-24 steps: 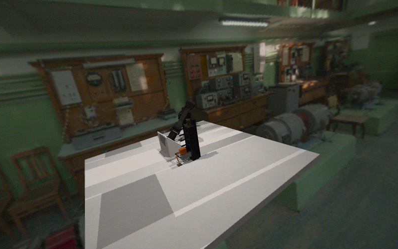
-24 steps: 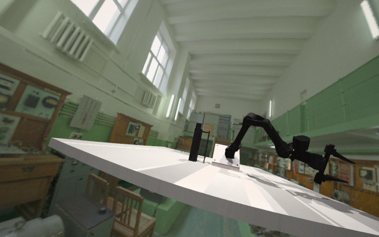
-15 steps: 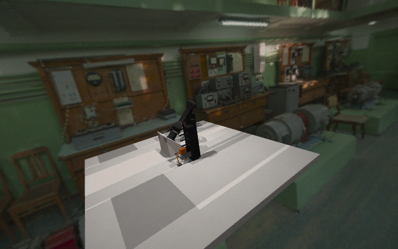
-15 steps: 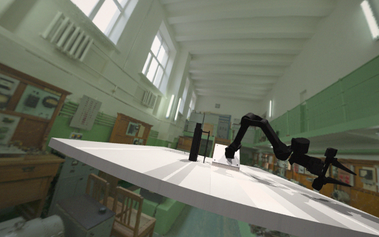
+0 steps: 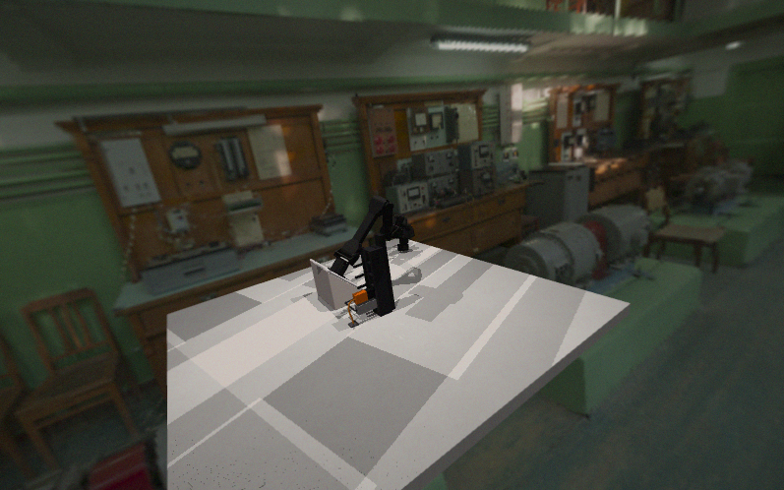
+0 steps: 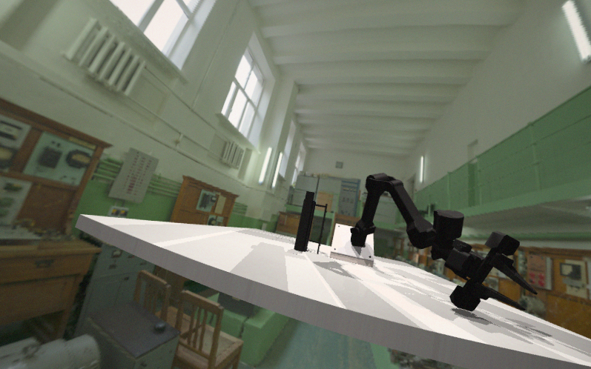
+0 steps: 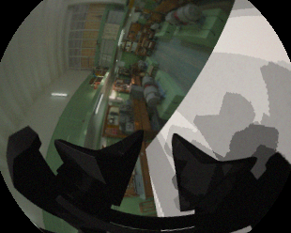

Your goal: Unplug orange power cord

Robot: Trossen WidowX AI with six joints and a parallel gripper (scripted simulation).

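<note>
My gripper tip is now 640 mm to the left of the orange plug, 470 mm short of it and 40 mm below it.
</note>
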